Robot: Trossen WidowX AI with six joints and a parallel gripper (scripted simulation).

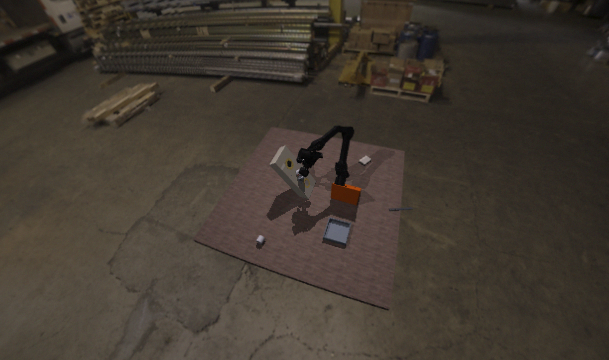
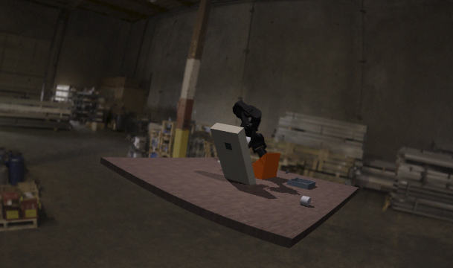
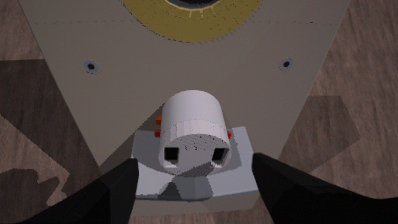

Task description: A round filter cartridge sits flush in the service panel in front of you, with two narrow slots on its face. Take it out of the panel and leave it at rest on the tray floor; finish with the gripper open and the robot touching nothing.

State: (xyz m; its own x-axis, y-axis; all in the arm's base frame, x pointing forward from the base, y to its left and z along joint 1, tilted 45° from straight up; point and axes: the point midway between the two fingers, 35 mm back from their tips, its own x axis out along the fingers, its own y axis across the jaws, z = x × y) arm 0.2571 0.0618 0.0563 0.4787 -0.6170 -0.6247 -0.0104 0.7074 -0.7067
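Right now the round filter cartridge is 2 cm ahead of my gripper tip and 3 cm below it. From my gripper tip the other things lie so: beige service panel 6 cm ahead, 4 cm below; then flat white piece 40 cm behind, 43 cm to the right, 19 cm below; then blue-grey tray 34 cm behind, 28 cm to the left, 19 cm below.
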